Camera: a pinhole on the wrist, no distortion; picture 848 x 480 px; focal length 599.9 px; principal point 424.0 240.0 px. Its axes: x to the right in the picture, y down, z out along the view. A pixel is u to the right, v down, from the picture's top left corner.
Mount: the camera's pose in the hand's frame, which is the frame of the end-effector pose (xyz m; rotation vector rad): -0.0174 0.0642 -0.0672 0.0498 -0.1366 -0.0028
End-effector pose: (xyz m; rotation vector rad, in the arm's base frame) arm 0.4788 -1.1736 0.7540 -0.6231 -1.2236 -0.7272
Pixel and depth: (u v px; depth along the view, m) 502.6 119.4 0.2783
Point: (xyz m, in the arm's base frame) 0.3442 -1.0136 0.7845
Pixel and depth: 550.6 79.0 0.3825
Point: 0.2445 -0.9694 0.8402
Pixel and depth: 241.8 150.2 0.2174
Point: 0.3930 -1.0377 0.6758
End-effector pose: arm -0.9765 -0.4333 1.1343 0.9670 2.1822 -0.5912
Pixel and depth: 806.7 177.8 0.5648
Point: -0.9163 -0.6627 0.5843
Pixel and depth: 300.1 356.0 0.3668
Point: -0.7013 -0.6081 1.0281
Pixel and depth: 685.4 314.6 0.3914
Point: -0.8190 -0.5465 0.8180
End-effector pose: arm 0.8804 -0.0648 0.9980 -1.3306 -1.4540 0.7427
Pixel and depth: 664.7 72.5 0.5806
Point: 0.3536 0.1310 0.9779
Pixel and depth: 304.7 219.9 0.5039
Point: 0.4837 -0.1649 0.7949
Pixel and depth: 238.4 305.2 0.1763
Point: 0.8045 -0.1232 0.8727
